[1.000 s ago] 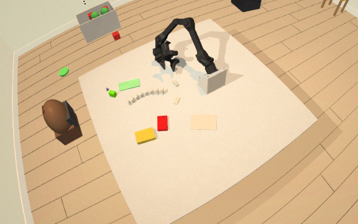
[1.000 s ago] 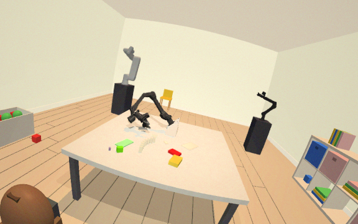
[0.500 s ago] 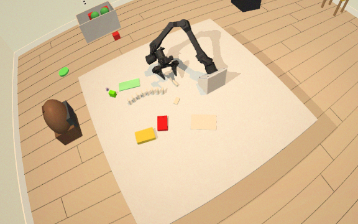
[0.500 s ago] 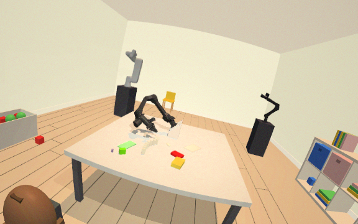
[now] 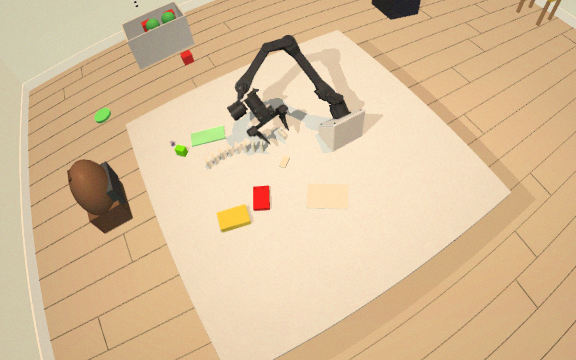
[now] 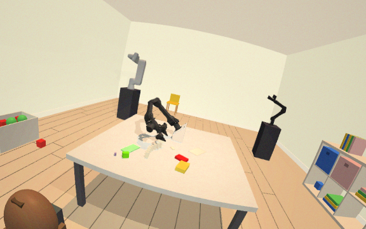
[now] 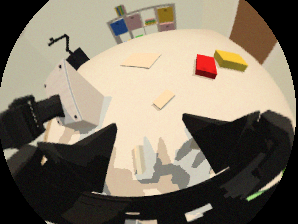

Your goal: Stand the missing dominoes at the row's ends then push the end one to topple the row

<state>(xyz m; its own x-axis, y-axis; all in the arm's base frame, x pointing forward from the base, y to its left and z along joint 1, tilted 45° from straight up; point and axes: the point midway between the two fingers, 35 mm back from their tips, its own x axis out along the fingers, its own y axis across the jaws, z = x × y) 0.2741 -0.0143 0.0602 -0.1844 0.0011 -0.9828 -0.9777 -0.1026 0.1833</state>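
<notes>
The beige pad lies 29 cm to the left of my gripper tip, 7 cm below it and 7 cm behind it. The rest, counted from my gripper tip: green flat tile: 27 cm ahead, 20 cm to the right, 6 cm below; then red block: 20 cm to the left, 16 cm ahead, 6 cm below; then yellow block: 28 cm ahead, 24 cm to the left, 5 cm below.
</notes>
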